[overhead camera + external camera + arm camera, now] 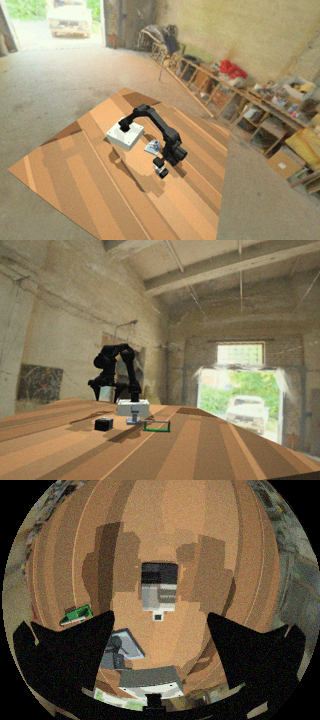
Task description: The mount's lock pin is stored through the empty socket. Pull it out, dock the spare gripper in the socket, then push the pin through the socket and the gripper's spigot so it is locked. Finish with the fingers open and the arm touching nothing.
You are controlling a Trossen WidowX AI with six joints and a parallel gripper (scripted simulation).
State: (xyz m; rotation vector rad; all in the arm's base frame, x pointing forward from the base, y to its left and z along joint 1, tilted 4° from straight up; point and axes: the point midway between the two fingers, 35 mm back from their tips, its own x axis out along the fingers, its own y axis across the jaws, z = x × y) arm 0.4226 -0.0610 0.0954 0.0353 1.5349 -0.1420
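Right now the spare gripper is 10 mm behind my gripper tip and 110 mm below it. From my gripper tip the other things lie so: green cradle 60 mm behind, 260 mm to the left, 100 mm below; socket 160 mm behind, 120 mm to the left, 80 mm below.
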